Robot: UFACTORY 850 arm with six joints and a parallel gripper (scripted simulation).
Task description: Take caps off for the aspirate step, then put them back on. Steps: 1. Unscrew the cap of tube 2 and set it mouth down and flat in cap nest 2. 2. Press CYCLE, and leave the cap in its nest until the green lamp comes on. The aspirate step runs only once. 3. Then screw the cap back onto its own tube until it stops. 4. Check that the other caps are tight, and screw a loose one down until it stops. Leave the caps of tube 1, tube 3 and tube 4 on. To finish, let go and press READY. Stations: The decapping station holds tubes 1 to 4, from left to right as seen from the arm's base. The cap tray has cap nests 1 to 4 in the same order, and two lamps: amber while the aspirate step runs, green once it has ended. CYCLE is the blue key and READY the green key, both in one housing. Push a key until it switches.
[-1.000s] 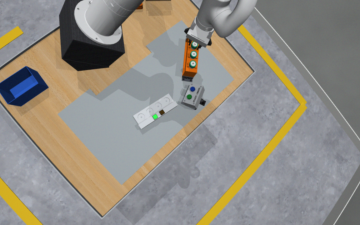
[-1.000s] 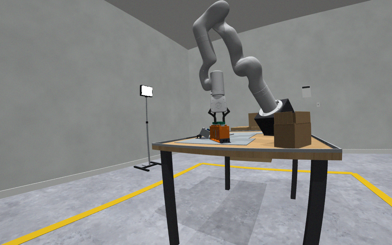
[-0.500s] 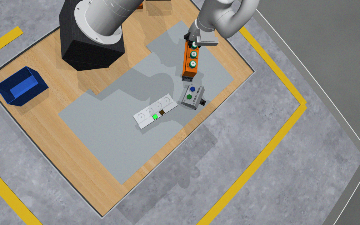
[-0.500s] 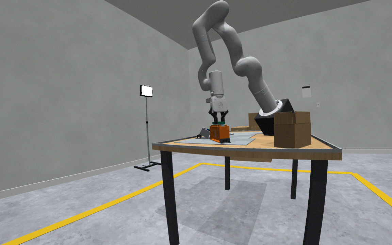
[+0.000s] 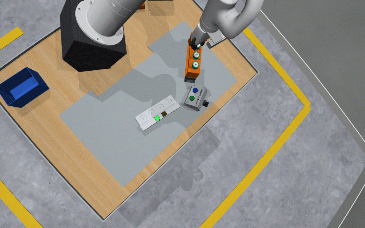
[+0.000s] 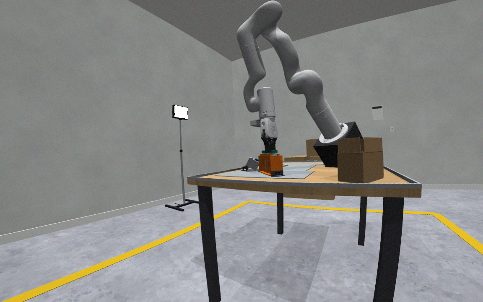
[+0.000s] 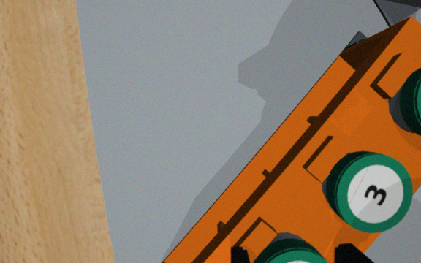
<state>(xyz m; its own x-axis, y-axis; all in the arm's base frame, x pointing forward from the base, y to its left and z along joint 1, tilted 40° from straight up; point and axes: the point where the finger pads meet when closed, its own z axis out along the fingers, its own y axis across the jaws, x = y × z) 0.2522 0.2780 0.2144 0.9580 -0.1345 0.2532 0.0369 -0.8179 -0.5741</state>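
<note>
Now: hand 10 mm above the green-rimmed cap. Also, from my hand: blue cycle key 180 mm ahead, 120 mm to the right, 60 mm below; then key housing 210 mm ahead, 130 mm to the right, 80 mm below; then green ready key 210 mm ahead, 160 mm to the right, 60 mm below.
</note>
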